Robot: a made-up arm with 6 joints.
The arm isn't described. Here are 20 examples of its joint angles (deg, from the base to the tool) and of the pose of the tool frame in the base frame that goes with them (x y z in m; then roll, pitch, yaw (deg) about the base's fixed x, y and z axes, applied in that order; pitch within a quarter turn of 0, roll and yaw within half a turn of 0).
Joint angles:
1: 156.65 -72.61 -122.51 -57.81 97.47 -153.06
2: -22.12 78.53 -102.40 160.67 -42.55 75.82
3: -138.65 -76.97 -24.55 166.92 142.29 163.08
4: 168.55 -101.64 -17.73 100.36 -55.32 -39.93
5: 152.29 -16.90 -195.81 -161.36 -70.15 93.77
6: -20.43 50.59 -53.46 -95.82 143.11 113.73
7: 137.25 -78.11 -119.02 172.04 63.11 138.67
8: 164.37 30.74 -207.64 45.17 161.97 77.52
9: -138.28 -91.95 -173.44 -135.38 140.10 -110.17
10: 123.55 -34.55 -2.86 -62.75 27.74 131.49
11: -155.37 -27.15 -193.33 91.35 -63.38 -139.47
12: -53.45 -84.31 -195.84 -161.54 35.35 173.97
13: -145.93 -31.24 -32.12 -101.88 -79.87 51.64
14: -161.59 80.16 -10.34 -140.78 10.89 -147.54
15: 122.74 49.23 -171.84 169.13 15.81 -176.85
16: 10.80 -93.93 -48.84 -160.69 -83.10 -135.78
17: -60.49 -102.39 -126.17 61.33 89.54 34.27
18: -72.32 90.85 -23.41 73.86 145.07 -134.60
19: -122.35 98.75 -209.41 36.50 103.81 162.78
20: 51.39 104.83 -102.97 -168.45 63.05 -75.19
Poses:
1: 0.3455 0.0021 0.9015 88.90 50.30 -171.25
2: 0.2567 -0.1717 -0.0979 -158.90 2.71 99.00
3: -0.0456 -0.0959 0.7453 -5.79 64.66 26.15
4: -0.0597 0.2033 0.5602 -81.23 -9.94 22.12
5: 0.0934 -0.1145 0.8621 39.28 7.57 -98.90
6: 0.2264 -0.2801 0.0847 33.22 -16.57 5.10
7: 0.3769 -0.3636 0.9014 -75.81 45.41 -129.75
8: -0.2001 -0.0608 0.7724 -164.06 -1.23 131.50
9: 0.3468 0.4849 0.1645 -156.84 -55.80 162.61
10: -0.2216 0.2785 0.1177 -162.33 -29.10 42.00
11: 0.2469 0.3188 0.7444 -69.15 -5.16 5.57
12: -0.4533 0.6165 0.2019 160.61 43.53 -65.97
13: -0.0948 -0.2631 0.4341 139.50 -70.00 -17.60
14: 0.3159 0.0468 0.1065 119.28 13.24 123.54
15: -0.3424 0.5579 0.7557 9.38 -41.06 -66.97
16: 0.0124 0.0573 0.5493 -122.40 -28.43 -40.54
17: -0.1861 0.5942 0.6477 25.30 -66.19 162.64
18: 0.1383 0.1438 0.1167 -53.75 38.69 -99.38
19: -0.2660 -0.6132 0.3774 149.32 18.70 80.88
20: 0.2242 0.2550 -0.3398 -119.55 12.58 -57.40
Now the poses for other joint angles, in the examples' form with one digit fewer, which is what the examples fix.
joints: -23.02 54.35 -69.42 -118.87 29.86 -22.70
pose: 0.393 -0.141 -0.131 -178.7 39.2 115.4
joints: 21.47 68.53 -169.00 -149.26 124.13 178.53
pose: 0.560 0.116 0.689 -40.9 37.7 178.5
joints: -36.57 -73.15 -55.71 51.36 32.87 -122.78
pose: 0.159 -0.135 0.870 74.7 -6.1 81.2
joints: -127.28 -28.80 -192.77 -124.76 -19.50 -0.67
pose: 0.345 0.234 0.900 -33.2 -6.5 -76.7
